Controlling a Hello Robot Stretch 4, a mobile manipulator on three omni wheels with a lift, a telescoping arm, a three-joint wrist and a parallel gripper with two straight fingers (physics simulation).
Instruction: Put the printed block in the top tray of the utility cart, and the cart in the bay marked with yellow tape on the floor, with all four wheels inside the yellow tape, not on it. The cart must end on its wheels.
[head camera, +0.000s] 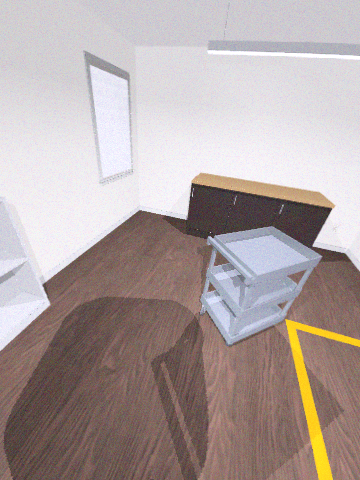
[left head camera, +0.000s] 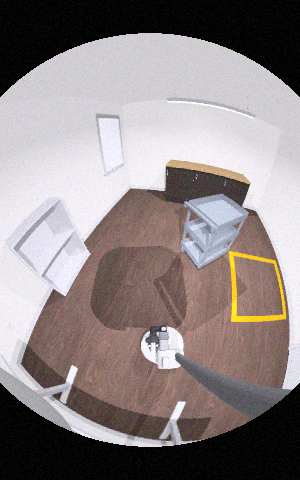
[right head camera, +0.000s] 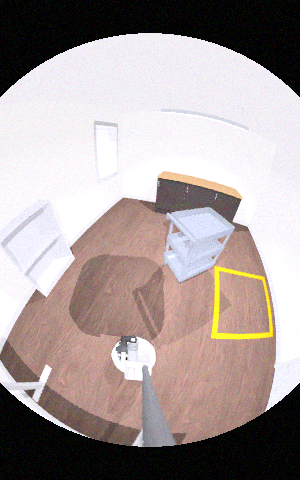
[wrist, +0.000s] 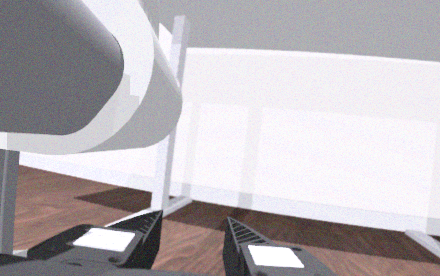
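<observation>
The grey-blue utility cart (head camera: 270, 252) (left head camera: 217, 210) (right head camera: 202, 225) stands upright with three trays. Its top tray shows no block, and its wheels are hard to make out. The yellow tape bay (head camera: 309, 400) (left head camera: 257, 318) (right head camera: 242, 336) lies on the floor to the right of the cart and nearer. The cart stands outside it, close to its far left corner. My gripper (wrist: 193, 232) is open in the wrist view, with floor showing between the fingertips. The printed block does not show in these views.
A dark cabinet with a wooden top (head camera: 260, 190) (left head camera: 207, 169) stands behind the cart. A white shelf unit (head camera: 30, 260) (left head camera: 32, 222) stands at the left wall. White table legs (left head camera: 69, 385) (wrist: 162, 180) stand near my base. My mast (left head camera: 230, 380) crosses the lower right of the left head view.
</observation>
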